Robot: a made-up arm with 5 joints.
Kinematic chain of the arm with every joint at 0, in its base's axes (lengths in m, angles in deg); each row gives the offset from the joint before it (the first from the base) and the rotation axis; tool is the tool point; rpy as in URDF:
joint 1: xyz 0.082 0 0.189 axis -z
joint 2: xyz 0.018 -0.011 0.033 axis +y
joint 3: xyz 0.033 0 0.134 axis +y
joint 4: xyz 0.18 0 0.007 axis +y
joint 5: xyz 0.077 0.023 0 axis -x
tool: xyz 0 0 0 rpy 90 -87.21 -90
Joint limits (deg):
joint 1: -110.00..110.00
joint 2: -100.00..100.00
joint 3: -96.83..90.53
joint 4: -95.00..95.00
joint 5: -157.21..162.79
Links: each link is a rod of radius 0.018 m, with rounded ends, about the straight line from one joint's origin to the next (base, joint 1, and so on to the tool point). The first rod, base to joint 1, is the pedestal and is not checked.
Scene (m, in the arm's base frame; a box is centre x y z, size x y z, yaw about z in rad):
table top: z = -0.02
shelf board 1: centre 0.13 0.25 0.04 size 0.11 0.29 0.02 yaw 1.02
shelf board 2: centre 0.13 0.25 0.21 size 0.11 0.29 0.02 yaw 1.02
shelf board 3: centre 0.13 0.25 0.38 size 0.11 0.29 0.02 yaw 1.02
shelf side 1: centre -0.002 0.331 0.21 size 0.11 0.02 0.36 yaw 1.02
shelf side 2: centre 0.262 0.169 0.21 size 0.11 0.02 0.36 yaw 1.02
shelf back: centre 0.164 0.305 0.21 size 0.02 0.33 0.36 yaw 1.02
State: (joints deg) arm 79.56 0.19 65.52 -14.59 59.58
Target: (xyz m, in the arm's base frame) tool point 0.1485 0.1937 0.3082
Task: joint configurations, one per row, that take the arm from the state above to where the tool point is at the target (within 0.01 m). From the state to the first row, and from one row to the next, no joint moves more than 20 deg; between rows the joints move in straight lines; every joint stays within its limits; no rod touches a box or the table.
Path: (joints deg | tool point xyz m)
1: 64.26 -11.14 71.77 -22.73 59.97 | 0.1708 -0.1566 0.1591
2: 48.97 -22.47 78.03 -30.88 60.36 | 0.2058 -0.1240 0.1818
3: 33.67 -33.80 84.28 -39.02 60.75 | 0.2270 -0.0822 0.2020
4: 18.38 -45.13 90.53 -47.17 61.14 | 0.2325 -0.0374 0.2191
5: -0.21 -51.17 90.53 -51.20 60.83 | 0.2352 0.0126 0.2388
6: -18.80 -57.21 90.53 -55.23 60.52 | 0.2191 0.0594 0.2580
7: -37.38 -63.25 90.53 -59.27 60.21 | 0.1873 0.0956 0.2763
8: -55.97 -69.29 90.53 -63.30 59.89 | 0.1458 0.1159 0.2932
9: -74.56 -75.32 90.53 -67.34 59.58 | 0.1023 0.1184 0.3082
10: -72.27 -64.12 79.79 -52.63 59.58 | 0.1158 0.1452 0.3146
11: -69.98 -52.92 69.05 -37.91 59.58 | 0.1314 0.1707 0.3144
12: -67.69 -41.73 58.30 -23.20 59.58 | 0.1485 0.1937 0.3082

